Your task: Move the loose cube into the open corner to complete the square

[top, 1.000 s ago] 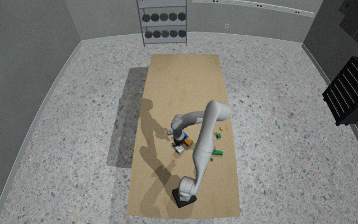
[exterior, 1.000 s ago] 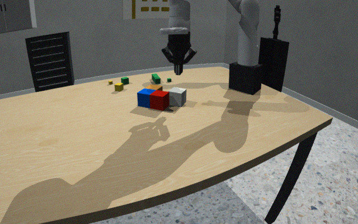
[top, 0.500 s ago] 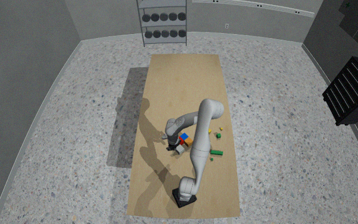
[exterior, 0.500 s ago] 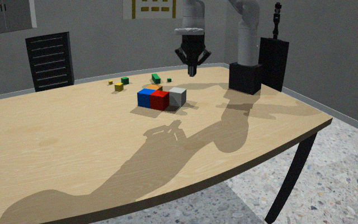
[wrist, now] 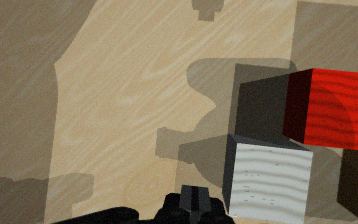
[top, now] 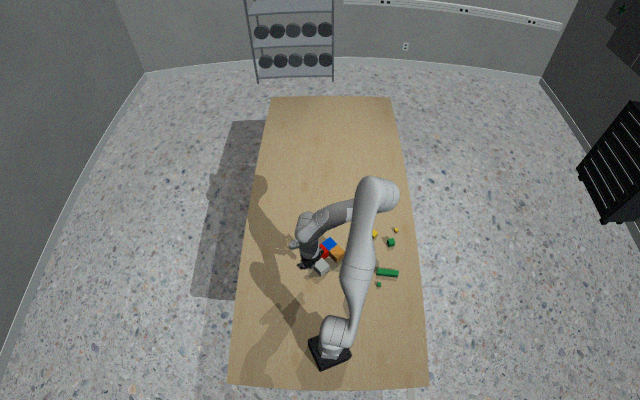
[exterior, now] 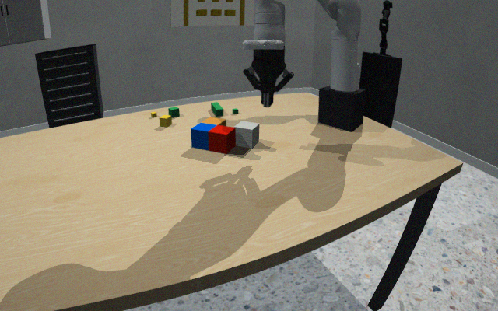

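Right now my hand is 4 cm short of the white cube, 4 cm to the left of it and 10 cm above it. Round my hand: blue cube (15 cm ahead, 6 cm to the right, 10 cm below); long green block (5 cm ahead, 34 cm to the right, 12 cm below); red cube (11 cm ahead, 2 cm to the right, 10 cm below).
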